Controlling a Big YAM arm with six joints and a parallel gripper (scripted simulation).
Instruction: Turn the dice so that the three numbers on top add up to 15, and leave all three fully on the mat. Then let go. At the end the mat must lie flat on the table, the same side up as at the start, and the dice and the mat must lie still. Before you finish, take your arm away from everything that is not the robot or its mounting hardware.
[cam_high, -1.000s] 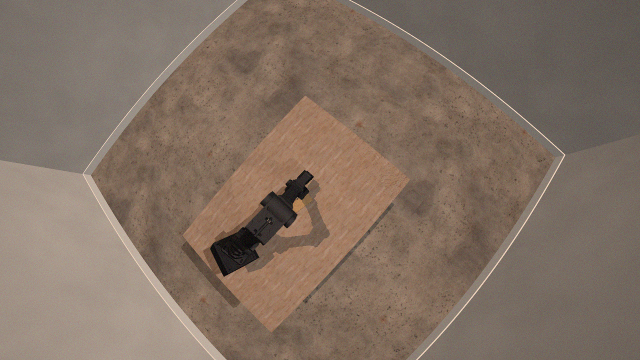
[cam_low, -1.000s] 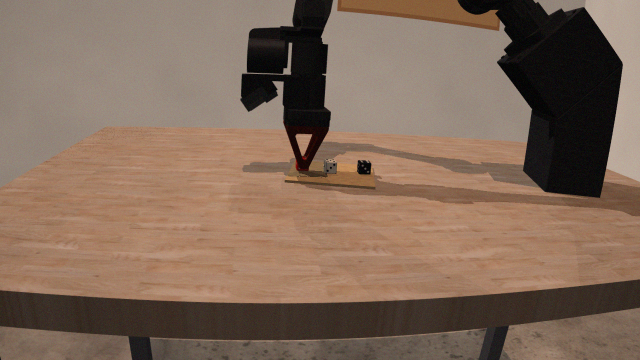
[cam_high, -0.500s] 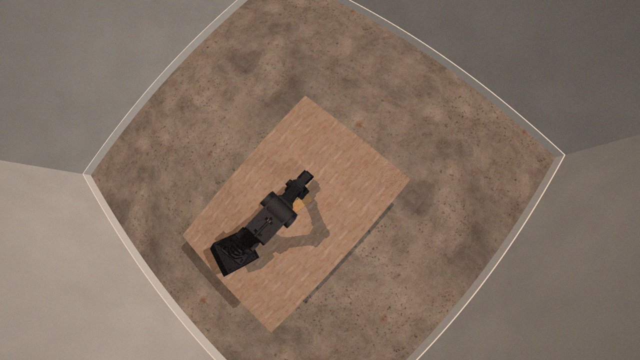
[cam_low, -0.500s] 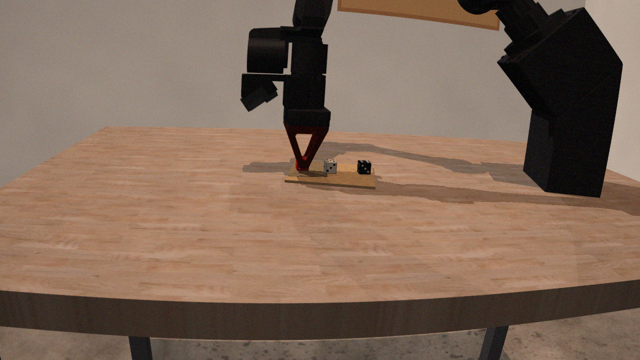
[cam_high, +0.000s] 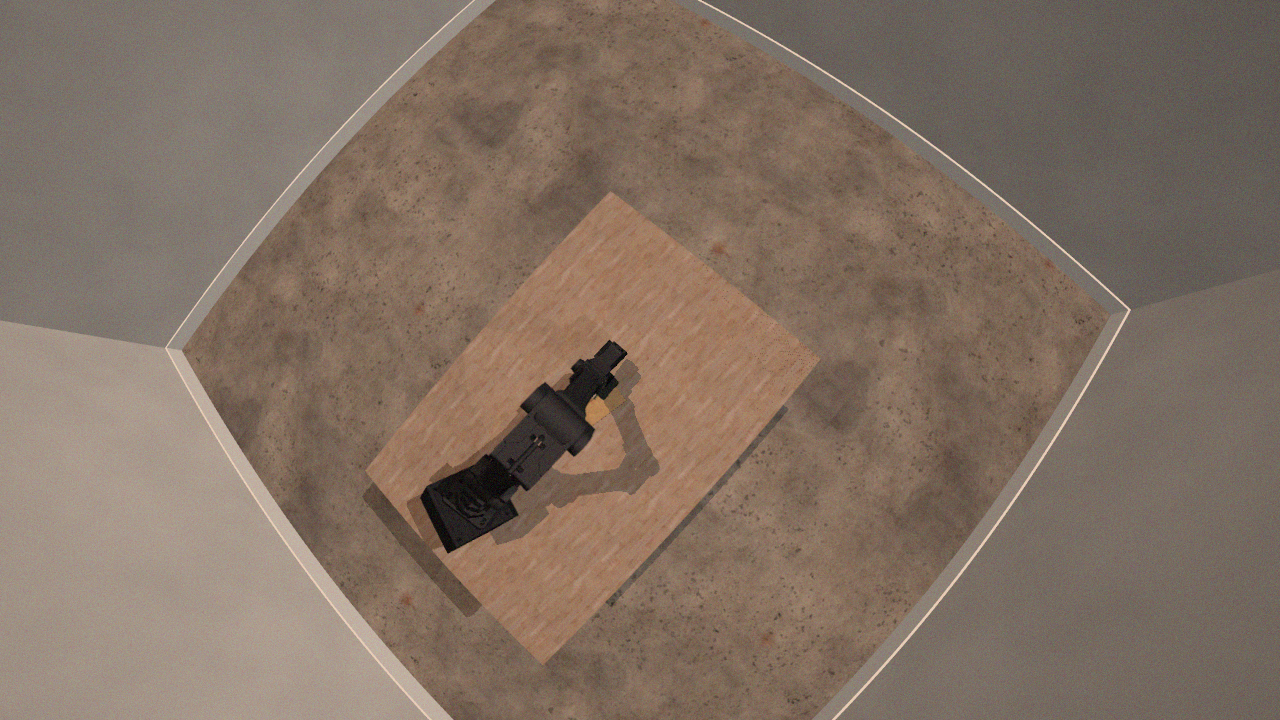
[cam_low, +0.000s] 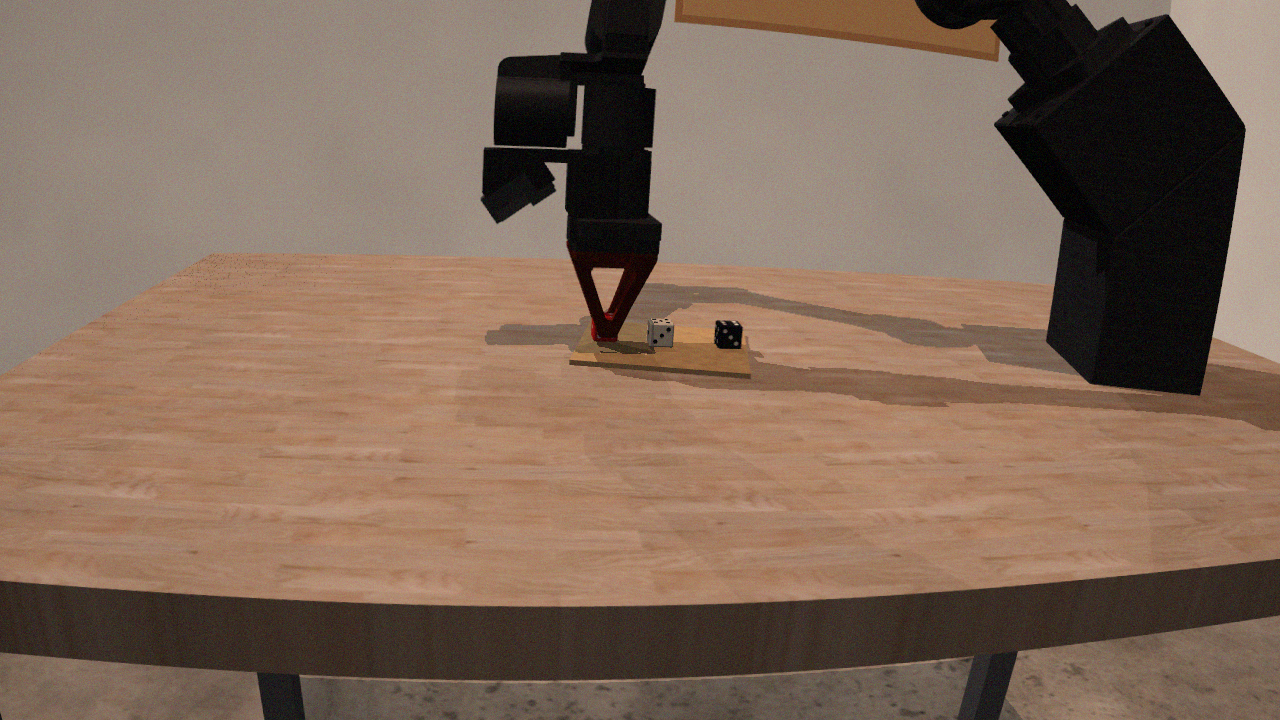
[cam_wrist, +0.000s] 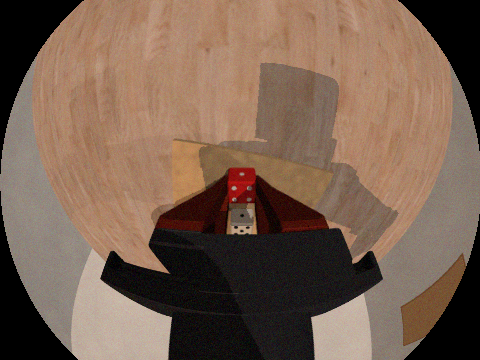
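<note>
My gripper is now right at the red die. Also, from my hand: tan mat 50 mm behind, 10 mm to the left, 20 mm below; then black die 100 mm behind, 30 mm to the left, 10 mm below; then white die 40 mm behind, 10 mm to the left, 10 mm below.
</note>
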